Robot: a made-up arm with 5 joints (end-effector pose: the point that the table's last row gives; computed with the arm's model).
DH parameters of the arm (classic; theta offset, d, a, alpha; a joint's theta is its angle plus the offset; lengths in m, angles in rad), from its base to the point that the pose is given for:
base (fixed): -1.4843 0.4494 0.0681 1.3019
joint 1: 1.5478 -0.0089 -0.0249 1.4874
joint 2: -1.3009 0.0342 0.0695 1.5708
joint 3: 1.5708 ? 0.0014 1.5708
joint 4: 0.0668 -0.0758 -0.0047 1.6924
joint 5: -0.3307 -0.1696 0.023 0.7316
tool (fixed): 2.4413 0.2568 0 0
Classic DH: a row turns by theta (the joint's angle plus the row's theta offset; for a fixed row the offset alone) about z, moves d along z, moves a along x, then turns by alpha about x.
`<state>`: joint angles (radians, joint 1 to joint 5).
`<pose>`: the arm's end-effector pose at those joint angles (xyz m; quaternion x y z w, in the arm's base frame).
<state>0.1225 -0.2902 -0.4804 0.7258 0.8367</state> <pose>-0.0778 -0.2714 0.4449 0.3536 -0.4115 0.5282 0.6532</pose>
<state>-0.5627 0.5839 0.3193 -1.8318 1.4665</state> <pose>-0.1225 -0.0670 0.5838 -0.3118 0.1522 0.6421 0.6836</pose>
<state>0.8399 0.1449 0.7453 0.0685 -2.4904</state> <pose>0.1560 0.0100 0.5294 -0.2014 -0.2198 -0.9142 0.2745</pose>
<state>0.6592 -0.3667 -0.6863 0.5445 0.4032</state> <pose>-0.0525 -0.2315 0.6004 0.1024 -0.1212 0.6277 0.7621</pose>
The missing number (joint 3, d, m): -0.0397
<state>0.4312 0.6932 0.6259 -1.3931 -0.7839</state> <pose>0.0347 -0.0231 0.2851 -0.8150 -0.3284 -0.3312 0.3440</pose>
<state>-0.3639 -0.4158 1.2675 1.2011 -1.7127</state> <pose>0.1689 -0.1335 0.5621 0.1708 0.3132 -0.8938 0.2717</pose>
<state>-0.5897 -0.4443 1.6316 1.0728 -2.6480</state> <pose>0.0774 -0.2053 0.4203 -0.1444 -0.5440 0.7711 0.2976</pose>
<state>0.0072 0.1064 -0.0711 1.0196 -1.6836</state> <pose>0.0257 -0.0490 0.6287 0.1417 0.1489 -0.4612 0.8631</pose>
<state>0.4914 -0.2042 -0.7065 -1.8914 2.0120</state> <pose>0.0350 0.0031 0.5966 0.2316 -0.5906 -0.7423 0.2156</pose>
